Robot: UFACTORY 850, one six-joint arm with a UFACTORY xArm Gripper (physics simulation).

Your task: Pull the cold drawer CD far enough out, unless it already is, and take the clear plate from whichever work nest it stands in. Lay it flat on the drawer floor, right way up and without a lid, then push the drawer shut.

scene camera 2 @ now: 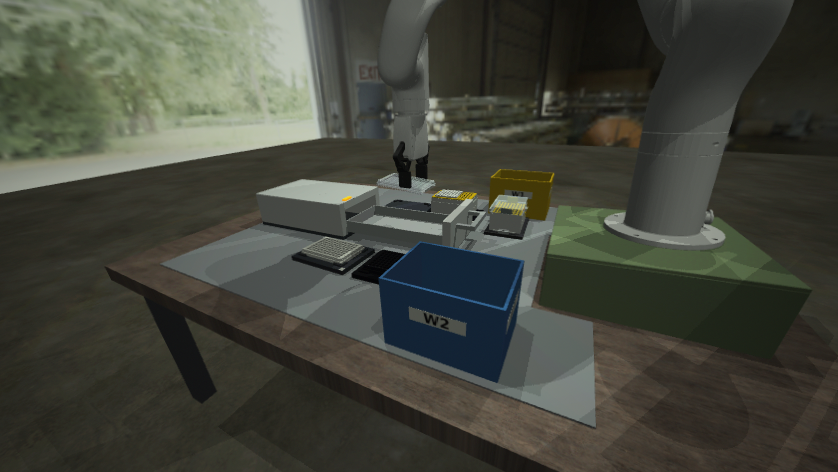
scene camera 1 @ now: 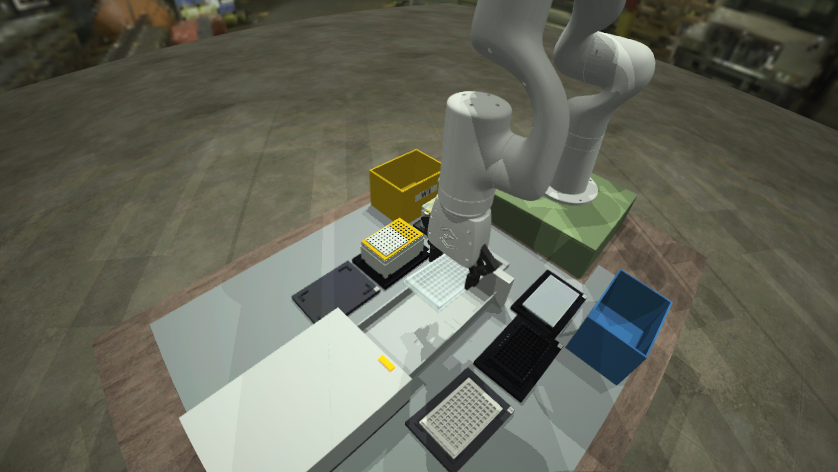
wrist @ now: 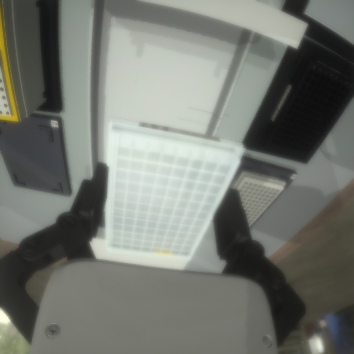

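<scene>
The clear plate (scene camera 1: 440, 282) (scene camera 2: 391, 182) (wrist: 165, 195) is held roughly level between the fingers of my gripper (scene camera 1: 451, 270) (scene camera 2: 414, 175) (wrist: 165, 189), which is shut on its long sides. Plate and gripper are in the air above the drawer; in scene camera 2 a gap shows under the plate. The cold drawer (scene camera 1: 404, 328) (scene camera 2: 404, 224) (wrist: 160, 75) is pulled out of its pale housing (scene camera 1: 293, 398) (scene camera 2: 310, 202), and its floor shows bare where it is visible. The dark work nest (scene camera 1: 337, 291) (scene camera 2: 410, 205) (wrist: 35, 155) beside the drawer stands empty.
A yellow-topped tip rack (scene camera 1: 391, 246) (scene camera 2: 454, 200) stands beside the drawer. On the other side are a white plate (scene camera 1: 551, 300), a black plate (scene camera 1: 518, 354) and a beige plate (scene camera 1: 461, 417) (scene camera 2: 331, 250). A yellow bin (scene camera 1: 401, 199) (scene camera 2: 521, 205) and a blue bin (scene camera 1: 609, 345) (scene camera 2: 445, 345) stand farther out.
</scene>
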